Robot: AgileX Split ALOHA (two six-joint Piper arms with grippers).
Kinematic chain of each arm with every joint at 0, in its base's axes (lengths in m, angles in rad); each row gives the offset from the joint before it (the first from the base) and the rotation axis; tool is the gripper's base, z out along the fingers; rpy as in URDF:
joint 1: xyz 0 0 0.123 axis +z
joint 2: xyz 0 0 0 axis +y
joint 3: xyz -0.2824 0 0.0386 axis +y
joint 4: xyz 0.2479 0 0.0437 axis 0.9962 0 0.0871
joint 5: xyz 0 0 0 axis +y
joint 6: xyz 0.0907 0 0.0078 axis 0.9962 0 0.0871
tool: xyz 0 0 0 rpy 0 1.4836 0
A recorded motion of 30 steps. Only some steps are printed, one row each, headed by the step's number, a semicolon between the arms.
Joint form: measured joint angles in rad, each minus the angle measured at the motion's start. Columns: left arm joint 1, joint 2, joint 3, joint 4, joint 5, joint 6; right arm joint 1, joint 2, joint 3, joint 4, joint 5, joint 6.
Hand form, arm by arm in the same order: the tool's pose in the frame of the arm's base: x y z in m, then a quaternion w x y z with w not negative. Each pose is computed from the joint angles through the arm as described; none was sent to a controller.
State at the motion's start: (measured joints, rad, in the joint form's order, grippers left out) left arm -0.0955 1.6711 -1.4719 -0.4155 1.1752 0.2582; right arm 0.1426 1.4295 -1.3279 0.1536 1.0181 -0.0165
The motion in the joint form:
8: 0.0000 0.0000 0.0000 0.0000 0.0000 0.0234; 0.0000 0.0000 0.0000 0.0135 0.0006 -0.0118
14: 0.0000 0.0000 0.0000 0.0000 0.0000 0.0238; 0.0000 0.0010 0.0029 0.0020 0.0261 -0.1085
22: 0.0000 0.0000 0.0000 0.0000 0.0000 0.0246; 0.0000 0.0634 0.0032 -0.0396 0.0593 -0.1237
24: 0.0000 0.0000 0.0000 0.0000 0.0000 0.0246; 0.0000 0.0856 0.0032 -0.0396 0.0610 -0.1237
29: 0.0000 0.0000 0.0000 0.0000 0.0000 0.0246; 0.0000 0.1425 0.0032 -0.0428 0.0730 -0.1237
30: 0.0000 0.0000 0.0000 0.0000 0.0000 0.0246; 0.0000 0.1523 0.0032 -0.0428 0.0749 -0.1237
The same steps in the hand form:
8: 0.3397 -0.0666 0.3136 0.15624 0.13070 0.96122 -0.18594; 0.2912 0.0548 0.3492 0.25968 -0.05876 0.95920 0.09512
14: 0.3397 -0.0666 0.3136 0.15627 0.13089 0.96119 -0.18591; 0.2893 0.0539 0.3467 0.24999 -0.10800 0.95912 0.07706
22: 0.3397 -0.0666 0.3136 0.15635 0.13127 0.96114 -0.18584; 0.3002 0.0523 0.3262 0.20434 -0.12174 0.96975 0.05488
24: 0.3397 -0.0666 0.3136 0.15635 0.13127 0.96114 -0.18584; 0.3045 0.0529 0.3193 0.19265 -0.12152 0.97218 0.05470
29: 0.3397 -0.0666 0.3136 0.15635 0.13127 0.96114 -0.18584; 0.3141 0.0541 0.3011 0.15881 -0.12168 0.97836 0.05275
30: 0.3397 -0.0666 0.3136 0.15635 0.13127 0.96114 -0.18584; 0.3156 0.0543 0.2979 0.15304 -0.12161 0.97929 0.05268

